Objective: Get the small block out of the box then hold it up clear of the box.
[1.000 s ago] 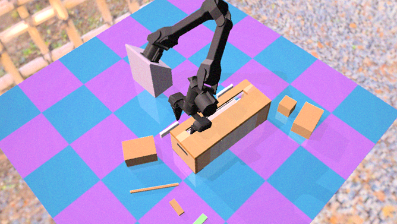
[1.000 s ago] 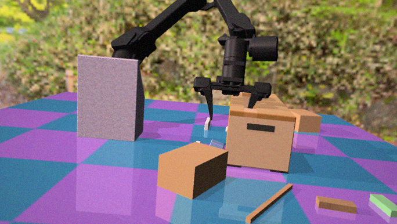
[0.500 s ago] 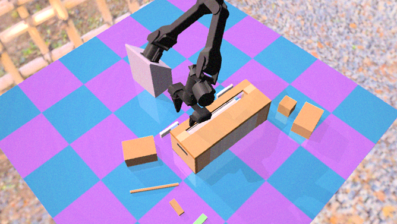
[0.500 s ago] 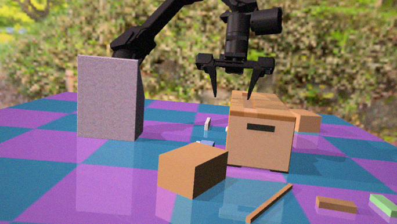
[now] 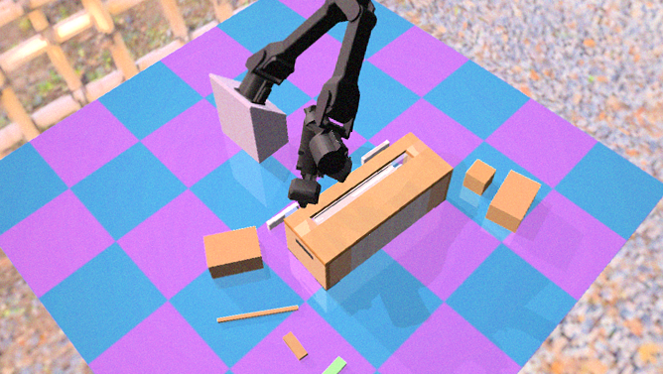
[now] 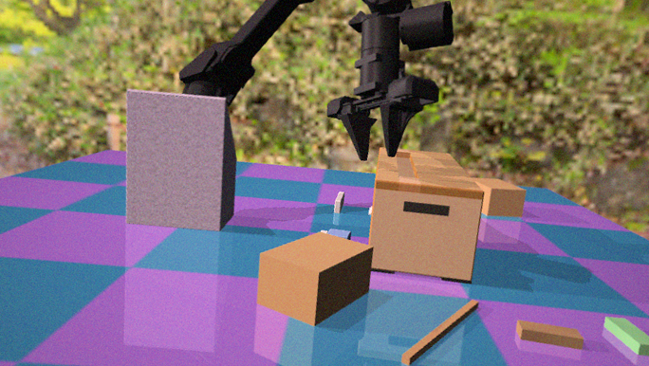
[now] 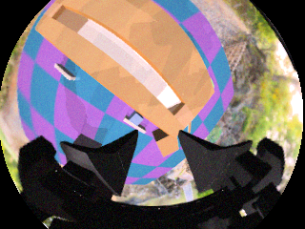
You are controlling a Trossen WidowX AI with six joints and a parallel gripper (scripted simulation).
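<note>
Now: gripper tip 5 cm past the bluish block and 13 cm above it. Round my gripper tip: green tile (27 cm ahead, 21 cm to the right, 14 cm below); then wooden box (5 cm ahead, 12 cm to the left, 9 cm below); then thin stick (6 cm ahead, 22 cm to the right, 15 cm below).
</note>
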